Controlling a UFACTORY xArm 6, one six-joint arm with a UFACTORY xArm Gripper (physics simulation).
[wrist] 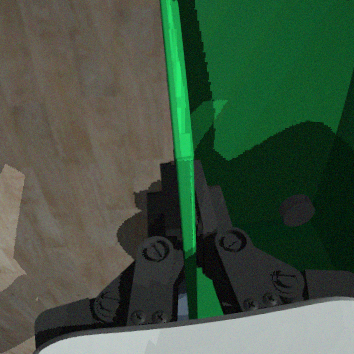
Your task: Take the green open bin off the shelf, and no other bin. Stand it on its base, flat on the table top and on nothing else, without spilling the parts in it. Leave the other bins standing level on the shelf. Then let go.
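Frame: origin at the arm's base, x ahead, y left, z up, level; millimetres.
Seen in the pictures: gripper, between the fingertips: (180, 184).
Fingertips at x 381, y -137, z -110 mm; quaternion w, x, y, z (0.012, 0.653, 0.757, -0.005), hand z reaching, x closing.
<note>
A point is followed by its place in that frame.
The green open bin (275, 85) @(x 339, y -90, z -138 mm) fills the right half of the wrist view, seen from above into its inside. Its side wall (179, 90) @(x 320, y -146, z -77 mm) runs down the middle of the view and passes between my fingers. My gripper (180, 184) @(x 381, y -137, z -110 mm) is shut on this thin wall, one finger outside the bin and one inside. A dark grey round part (297, 210) @(x 420, y -51, z -128 mm) lies in the bin, partly in shadow. The bin's base and what is under it are hidden.
A brown wood-grained surface (80, 100) @(x 353, y -188, z -141 mm) shows at the left, beyond the bin's wall, with shadows and a lighter patch at the left edge. A small bluish-grey patch (183, 306) @(x 576, y -113, z -135 mm) shows between the gripper's linkages at the bottom. The shelf and table top cannot be made out.
</note>
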